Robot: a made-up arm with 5 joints. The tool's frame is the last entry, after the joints. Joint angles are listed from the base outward. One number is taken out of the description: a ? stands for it. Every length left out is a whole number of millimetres.
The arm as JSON. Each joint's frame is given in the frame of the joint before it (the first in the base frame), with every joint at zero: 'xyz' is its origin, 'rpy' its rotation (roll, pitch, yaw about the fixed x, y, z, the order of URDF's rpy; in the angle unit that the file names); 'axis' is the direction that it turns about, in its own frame. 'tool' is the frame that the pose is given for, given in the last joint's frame.
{
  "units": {
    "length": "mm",
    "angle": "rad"
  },
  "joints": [
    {
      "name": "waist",
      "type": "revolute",
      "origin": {
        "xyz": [
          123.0,
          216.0,
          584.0
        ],
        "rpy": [
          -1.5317,
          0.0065,
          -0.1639
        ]
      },
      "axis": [
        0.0,
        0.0,
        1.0
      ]
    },
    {
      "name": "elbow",
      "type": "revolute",
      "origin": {
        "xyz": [
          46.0,
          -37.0,
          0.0
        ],
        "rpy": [
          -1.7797,
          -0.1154,
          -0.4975
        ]
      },
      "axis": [
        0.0,
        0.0,
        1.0
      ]
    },
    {
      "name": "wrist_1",
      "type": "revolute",
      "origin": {
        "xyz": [
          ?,
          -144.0,
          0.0
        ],
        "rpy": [
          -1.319,
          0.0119,
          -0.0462
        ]
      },
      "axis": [
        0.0,
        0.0,
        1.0
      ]
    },
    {
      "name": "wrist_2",
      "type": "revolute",
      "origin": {
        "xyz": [
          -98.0,
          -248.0,
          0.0
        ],
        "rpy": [
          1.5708,
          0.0,
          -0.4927
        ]
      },
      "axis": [
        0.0,
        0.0,
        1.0
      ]
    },
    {
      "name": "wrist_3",
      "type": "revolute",
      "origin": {
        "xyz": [
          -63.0,
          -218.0,
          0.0
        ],
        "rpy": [
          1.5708,
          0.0,
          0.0
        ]
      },
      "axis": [
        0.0,
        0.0,
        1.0
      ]
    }
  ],
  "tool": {
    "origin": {
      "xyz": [
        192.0,
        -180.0,
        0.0
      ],
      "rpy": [
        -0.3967,
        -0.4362,
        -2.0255
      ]
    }
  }
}
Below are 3 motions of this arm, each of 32 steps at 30 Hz.
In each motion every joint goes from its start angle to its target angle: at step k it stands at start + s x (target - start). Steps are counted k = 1, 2, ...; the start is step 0. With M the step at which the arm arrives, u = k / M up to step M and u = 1 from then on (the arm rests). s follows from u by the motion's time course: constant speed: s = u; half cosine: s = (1 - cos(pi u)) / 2; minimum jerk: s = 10 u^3 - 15 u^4 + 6 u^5.
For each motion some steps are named. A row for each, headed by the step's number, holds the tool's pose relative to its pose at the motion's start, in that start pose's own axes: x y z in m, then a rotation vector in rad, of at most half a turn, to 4 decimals.
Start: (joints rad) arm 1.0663 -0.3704 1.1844 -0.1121 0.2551
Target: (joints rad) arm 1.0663 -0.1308 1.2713 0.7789 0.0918
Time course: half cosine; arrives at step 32
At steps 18, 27, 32:
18: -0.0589 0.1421 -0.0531 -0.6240 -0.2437 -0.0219
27: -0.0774 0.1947 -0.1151 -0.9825 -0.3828 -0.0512
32: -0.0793 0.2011 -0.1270 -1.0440 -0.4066 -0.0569

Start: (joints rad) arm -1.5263 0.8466 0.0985 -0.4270 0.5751
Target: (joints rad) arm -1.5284 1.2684 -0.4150 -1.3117 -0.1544
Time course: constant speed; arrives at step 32
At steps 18, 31, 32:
18: 0.1549 -0.0819 -0.0167 0.1235 0.3890 -0.2589
31: 0.2476 -0.1152 -0.1021 0.1173 0.8013 -0.4431
32: 0.2524 -0.1168 -0.1108 0.1129 0.8364 -0.4573

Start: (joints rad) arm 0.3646 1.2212 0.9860 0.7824 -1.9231
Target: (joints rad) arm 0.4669 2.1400 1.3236 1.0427 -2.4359
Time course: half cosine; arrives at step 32
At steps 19, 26, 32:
19: 0.0832 -0.4358 0.0522 0.0896 0.0477 -1.0243
26: 0.0093 -0.6181 0.0395 0.1327 0.1212 -1.4538
32: -0.0262 -0.6680 0.0324 0.1469 0.1496 -1.5868

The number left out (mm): -251.0
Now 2 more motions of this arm.
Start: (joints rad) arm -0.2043 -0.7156 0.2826 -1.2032 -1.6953
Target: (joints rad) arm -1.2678 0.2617 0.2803 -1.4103 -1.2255
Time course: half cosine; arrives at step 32
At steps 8, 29, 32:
8: -0.0369 -0.0775 -0.0270 0.2286 -0.0246 -0.0136
29: -0.3470 -0.2373 -0.4228 1.3988 -0.0924 -0.3793
32: -0.3575 -0.2330 -0.4323 1.4243 -0.0914 -0.3959

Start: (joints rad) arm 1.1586 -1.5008 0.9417 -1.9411 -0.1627
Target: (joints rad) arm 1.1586 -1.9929 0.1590 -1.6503 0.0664
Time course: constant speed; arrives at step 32
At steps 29, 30, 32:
29: 0.2320 0.0415 0.0032 -0.2068 0.6830 0.3442
30: 0.2397 0.0420 0.0009 -0.2063 0.7070 0.3625
32: 0.2549 0.0426 -0.0040 -0.2038 0.7549 0.4002

